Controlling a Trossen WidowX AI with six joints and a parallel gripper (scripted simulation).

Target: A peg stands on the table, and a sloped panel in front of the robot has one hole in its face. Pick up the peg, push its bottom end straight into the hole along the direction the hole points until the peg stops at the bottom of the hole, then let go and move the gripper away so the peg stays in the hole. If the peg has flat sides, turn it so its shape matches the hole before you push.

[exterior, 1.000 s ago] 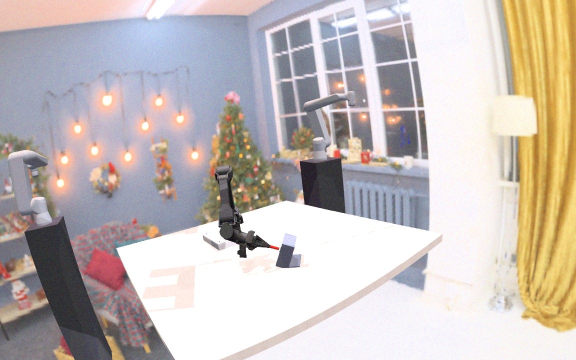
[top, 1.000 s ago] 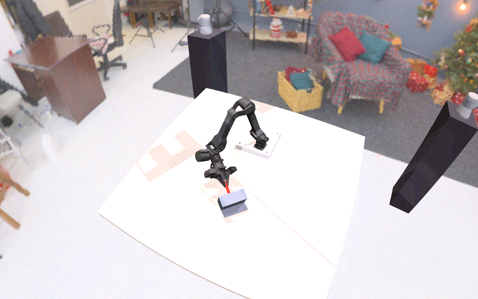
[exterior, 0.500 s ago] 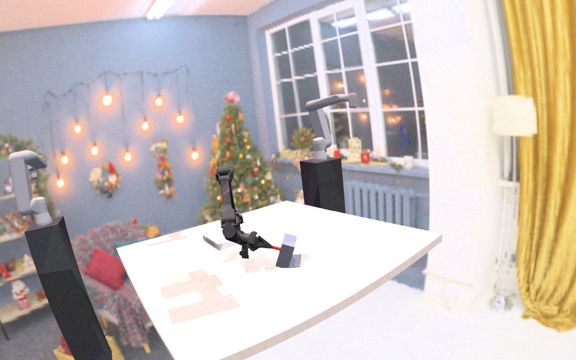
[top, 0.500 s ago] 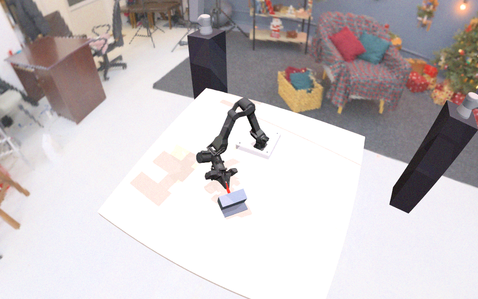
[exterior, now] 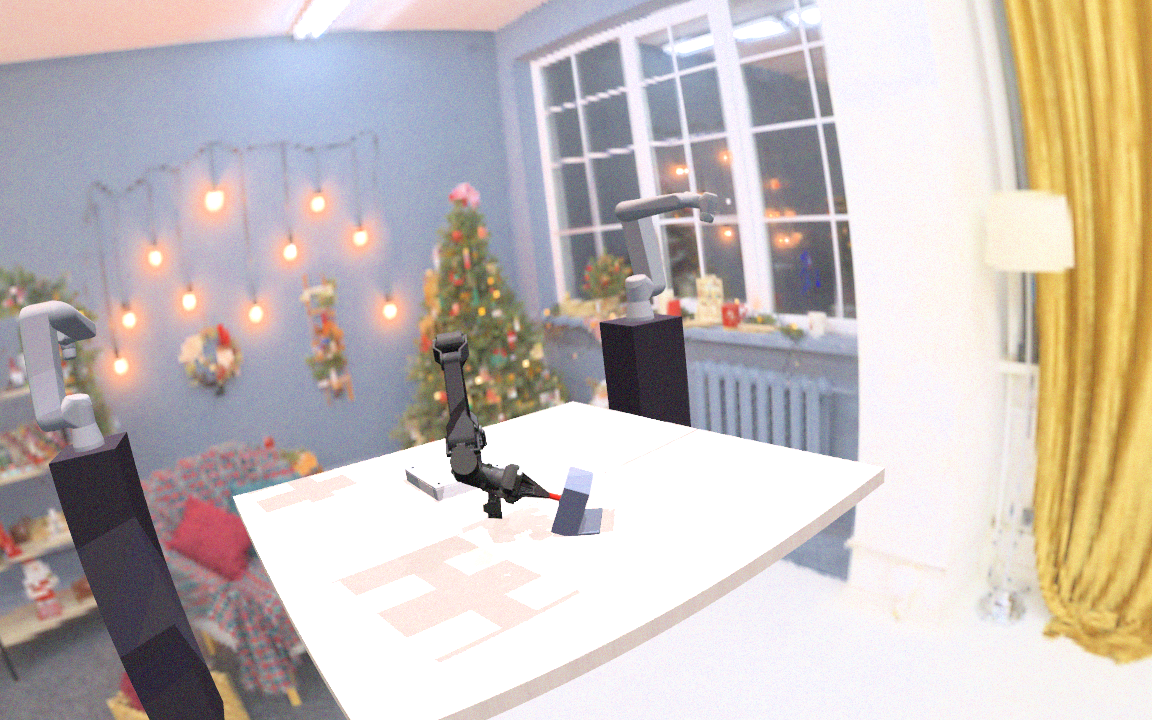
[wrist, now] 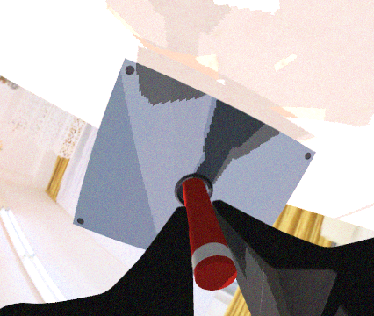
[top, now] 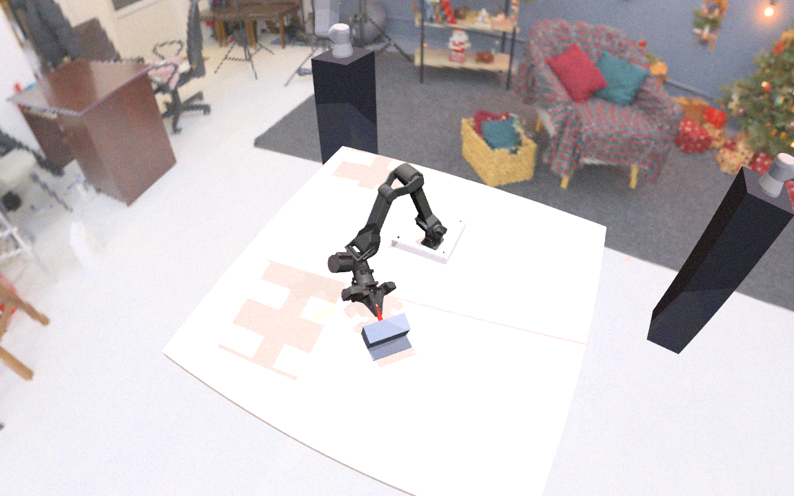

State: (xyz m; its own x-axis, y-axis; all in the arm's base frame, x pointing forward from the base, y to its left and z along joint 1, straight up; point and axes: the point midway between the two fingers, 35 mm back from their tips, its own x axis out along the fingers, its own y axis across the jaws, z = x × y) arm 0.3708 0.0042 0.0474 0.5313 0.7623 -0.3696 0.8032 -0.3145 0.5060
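The sloped panel lies 30 mm ahead of my gripper tip, 40 mm to the left of it and 20 mm below it. Round my gripper tip: red peg: 10 mm behind, 10 mm to the right, 10 mm above.
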